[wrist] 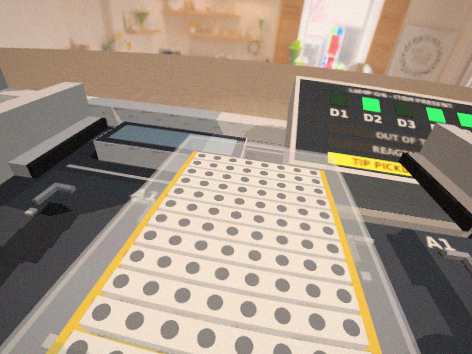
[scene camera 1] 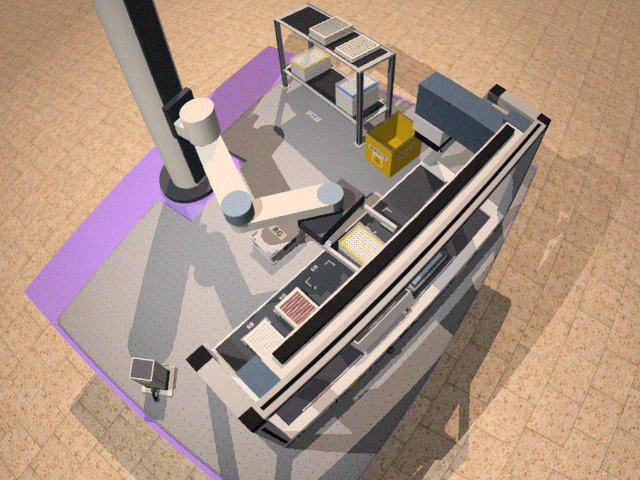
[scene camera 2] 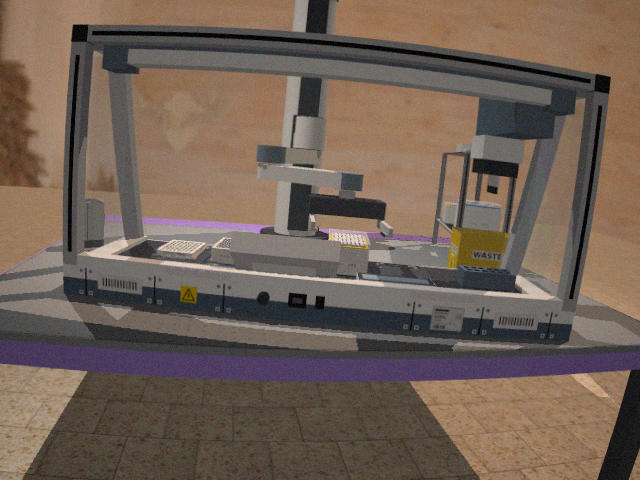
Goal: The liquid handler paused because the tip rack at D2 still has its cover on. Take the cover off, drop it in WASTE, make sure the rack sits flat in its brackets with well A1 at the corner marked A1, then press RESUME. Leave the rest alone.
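Places are measured from the arm's base along level axes (x back, y right, z up), in centimetres.
Pixels of known places: gripper, fingertip midpoint: (wrist: 254,121) (scene camera 1: 377,249) (scene camera 2: 352,229); arm's base, link origin: (scene camera 1: 191,174).
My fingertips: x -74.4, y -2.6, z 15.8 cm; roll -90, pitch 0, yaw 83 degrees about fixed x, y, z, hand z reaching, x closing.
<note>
For each thing: its top centre in the pictures, then the offset to it from my fingertips. "pt": a spot on its surface instead.
- tip rack, top centre: (wrist: 248,207) (scene camera 1: 365,245) dx +3.8, dy -0.3, dz -1.7 cm
- clear cover, surface spot: (wrist: 102,255) pt dx +5.9, dy -4.5, dz -1.9 cm
- yellow WASTE bin, top centre: (scene camera 2: 484,232) (scene camera 1: 395,130) dx +17.9, dy -41.6, dz -1.0 cm
- status panel, surface spot: (wrist: 310,120) pt dx -8.8, dy +6.0, dz -2.8 cm
- box marked RG, top centre: (scene camera 1: 277,230) dx +30.3, dy +6.6, dz -9.0 cm
- red-striped plate, top centre: (scene camera 2: 235,244) (scene camera 1: 301,312) dx +8.3, dy +24.1, dz -6.2 cm
- white plate, top centre: (scene camera 2: 182,246) (scene camera 1: 269,344) dx +10.5, dy +36.3, dz -7.9 cm
- shelf rack, surface spot: (scene camera 1: 360,111) pt dx +30.0, dy -39.2, dz +3.1 cm
The tip rack (scene camera 1: 361,242) (scene camera 2: 355,240) (wrist: 220,252) at D2 has a yellow rim and rows of holes. A clear cover (wrist: 102,255) is around its top. The rack's base and brackets are hidden in the wrist view; a partly covered A1 label (wrist: 142,195) shows by its far left corner. My gripper (scene camera 2: 348,225) (wrist: 254,121) is open and empty, its fingers apart on either side above the rack. The yellow WASTE bin (scene camera 1: 404,157) (scene camera 2: 465,240) stands beyond the deck's end. On the status panel (wrist: 310,120), D2 is lit and a yellow TIP PICKUP line shows. RESUME is not readable.
The gantry beam (scene camera 1: 385,253) (scene camera 2: 336,50) spans the deck; its blue head (scene camera 1: 457,111) (scene camera 2: 511,118) hangs near the bin. A box marked RG (scene camera 1: 276,231) stands behind the deck. A red-striped plate (scene camera 1: 296,307) and a white plate (scene camera 1: 264,338) sit on the deck. A shelf rack (scene camera 1: 360,111) stands behind.
</note>
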